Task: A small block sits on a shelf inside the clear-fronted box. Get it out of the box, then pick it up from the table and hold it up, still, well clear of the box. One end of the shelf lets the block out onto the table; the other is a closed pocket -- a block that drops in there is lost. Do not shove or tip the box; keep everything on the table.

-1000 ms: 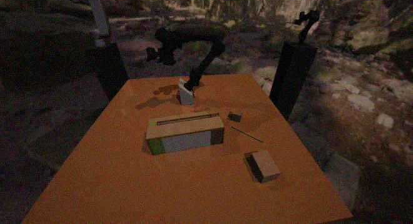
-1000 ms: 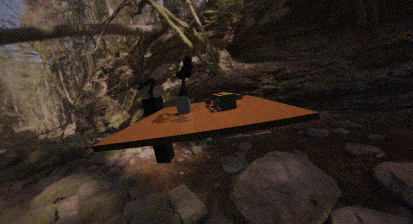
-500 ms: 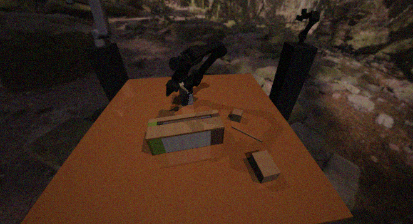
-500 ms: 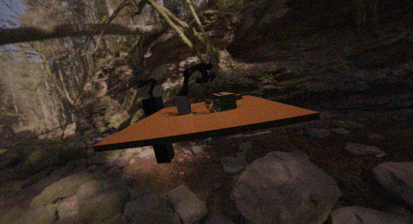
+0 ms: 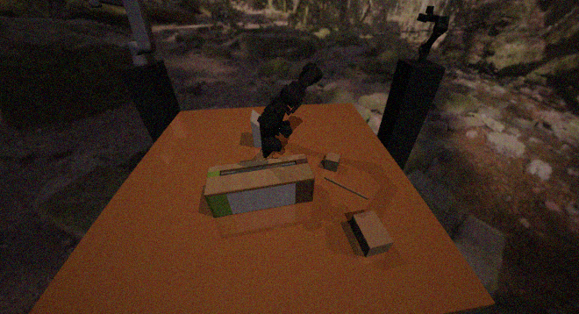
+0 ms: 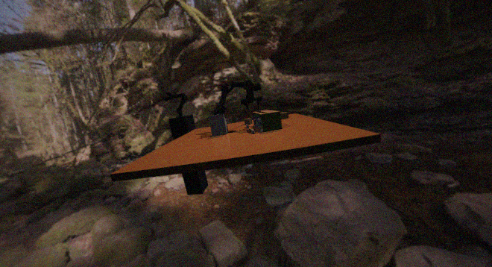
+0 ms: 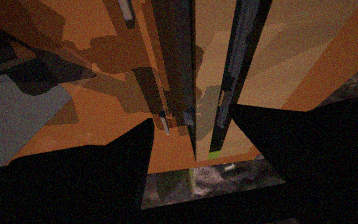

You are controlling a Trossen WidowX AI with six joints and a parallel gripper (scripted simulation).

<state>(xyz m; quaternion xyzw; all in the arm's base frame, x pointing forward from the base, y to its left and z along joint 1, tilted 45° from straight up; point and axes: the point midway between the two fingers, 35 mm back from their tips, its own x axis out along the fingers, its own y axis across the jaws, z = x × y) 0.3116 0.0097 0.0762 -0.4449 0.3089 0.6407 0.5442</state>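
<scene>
Right now the clear-fronted box is 5 cm ahead of my gripper tip, 2 cm to the right of it and 10 cm below it. From my gripper tip the other things lie so: thin rod (5 cm ahead, 34 cm to the left, 16 cm below).
</scene>
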